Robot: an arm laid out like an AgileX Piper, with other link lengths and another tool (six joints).
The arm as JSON. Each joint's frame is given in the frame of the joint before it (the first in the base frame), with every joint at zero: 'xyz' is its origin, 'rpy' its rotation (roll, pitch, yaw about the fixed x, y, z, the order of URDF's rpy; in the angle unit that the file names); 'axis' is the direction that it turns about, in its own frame. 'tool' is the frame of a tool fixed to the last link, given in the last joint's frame.
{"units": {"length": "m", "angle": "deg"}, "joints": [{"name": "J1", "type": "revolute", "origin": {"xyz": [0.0, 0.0, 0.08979], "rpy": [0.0, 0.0, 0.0]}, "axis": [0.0, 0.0, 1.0]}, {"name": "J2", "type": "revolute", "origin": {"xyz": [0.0, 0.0, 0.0], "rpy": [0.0, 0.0, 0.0]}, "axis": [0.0, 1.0, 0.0]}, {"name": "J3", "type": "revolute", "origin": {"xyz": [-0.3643, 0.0, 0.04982], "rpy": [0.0, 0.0, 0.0]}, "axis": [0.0, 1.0, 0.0]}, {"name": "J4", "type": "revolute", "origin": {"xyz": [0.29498, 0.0, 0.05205], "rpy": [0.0, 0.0, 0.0]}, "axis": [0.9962, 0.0, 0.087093]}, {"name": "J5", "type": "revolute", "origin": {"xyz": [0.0, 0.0, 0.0], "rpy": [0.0, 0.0, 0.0]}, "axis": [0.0, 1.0, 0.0]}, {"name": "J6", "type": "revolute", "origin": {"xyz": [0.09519, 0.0, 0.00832], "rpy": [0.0, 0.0, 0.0]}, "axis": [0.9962, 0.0, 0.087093]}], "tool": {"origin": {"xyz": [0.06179, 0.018, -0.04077], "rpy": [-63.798, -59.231, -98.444]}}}
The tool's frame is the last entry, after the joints.
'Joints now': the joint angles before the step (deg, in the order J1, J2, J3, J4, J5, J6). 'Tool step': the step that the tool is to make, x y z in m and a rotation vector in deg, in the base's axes. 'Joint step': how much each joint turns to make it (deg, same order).
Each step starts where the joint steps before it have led.
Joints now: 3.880 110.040 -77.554 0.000 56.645 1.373
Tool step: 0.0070 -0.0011 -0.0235 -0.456 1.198 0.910
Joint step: -0.006 3.042 -0.008 -0.353 -1.809 -0.743
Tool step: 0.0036 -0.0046 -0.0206 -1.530 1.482 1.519
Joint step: 0.001 2.616 0.013 -1.642 -1.058 -0.634
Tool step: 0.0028 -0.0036 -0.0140 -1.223 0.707 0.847
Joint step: -0.001 1.752 -0.008 -1.445 -0.957 -0.002
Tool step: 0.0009 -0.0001 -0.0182 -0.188 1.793 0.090
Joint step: 0.010 2.354 0.007 -0.107 -0.559 0.011
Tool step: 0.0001 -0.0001 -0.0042 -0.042 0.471 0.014
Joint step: -0.008 0.566 -0.033 -0.015 -0.060 -0.010
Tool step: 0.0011 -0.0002 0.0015 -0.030 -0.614 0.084
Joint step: -0.002 -0.241 0.004 -0.108 -0.374 -0.001
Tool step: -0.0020 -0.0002 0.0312 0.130 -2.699 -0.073
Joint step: 0.003 -3.897 -0.203 -0.001 1.401 0.004
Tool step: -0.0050 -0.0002 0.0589 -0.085 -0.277 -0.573
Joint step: 0.006 -4.602 -4.522 0.187 8.870 0.005
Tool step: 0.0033 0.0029 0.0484 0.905 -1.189 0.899
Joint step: 0.119 -2.008 -6.497 1.130 7.196 -1.517
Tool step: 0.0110 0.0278 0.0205 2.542 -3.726 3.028
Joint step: 2.723 -0.001 -4.242 2.355 0.279 -0.877
